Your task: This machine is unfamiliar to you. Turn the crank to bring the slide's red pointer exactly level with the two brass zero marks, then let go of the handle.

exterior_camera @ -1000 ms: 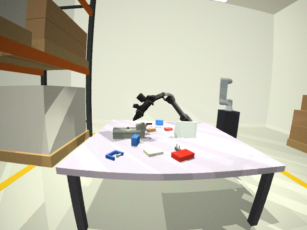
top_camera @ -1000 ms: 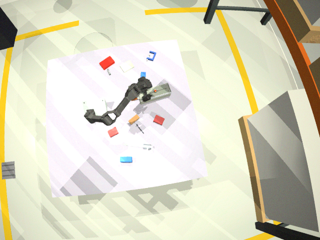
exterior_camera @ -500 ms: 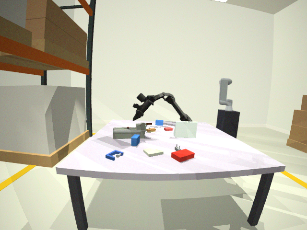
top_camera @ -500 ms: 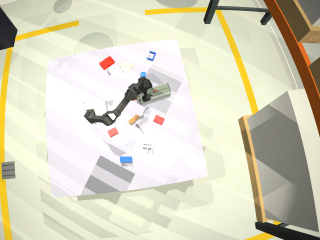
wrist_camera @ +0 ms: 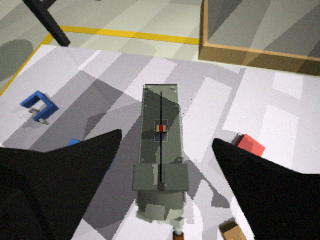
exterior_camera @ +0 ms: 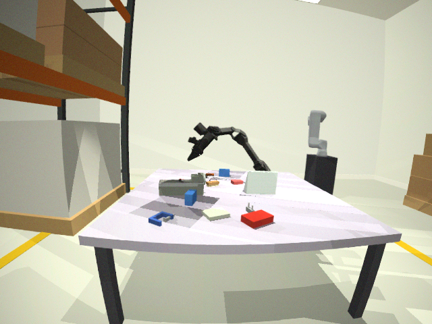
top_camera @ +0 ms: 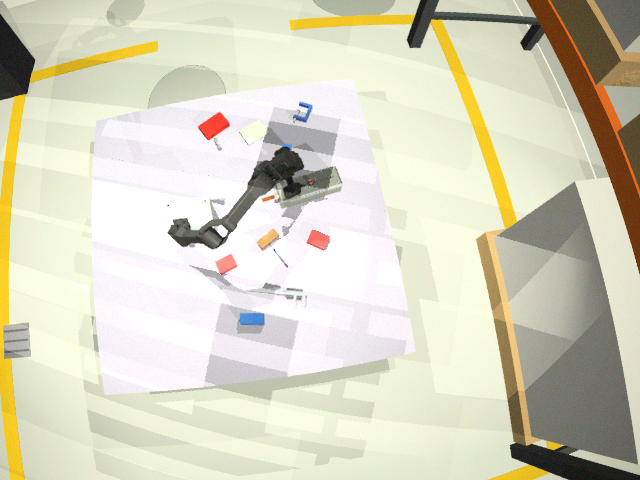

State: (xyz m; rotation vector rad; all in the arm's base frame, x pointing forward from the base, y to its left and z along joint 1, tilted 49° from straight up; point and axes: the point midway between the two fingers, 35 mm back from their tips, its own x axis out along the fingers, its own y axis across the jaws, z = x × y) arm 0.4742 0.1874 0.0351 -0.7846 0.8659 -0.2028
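Now: gripper tip 120 mm past the crank, 30 mm to the left of it and 100 mm above it. Also, from my gripper tip: red pointer (40 mm ahead, 20 mm to the left, 120 mm below); then orange-brown crank handle (130 mm behind, 50 mm to the right, 90 mm below); then brown block (150 mm behind, 180 mm to the right, 190 mm below).
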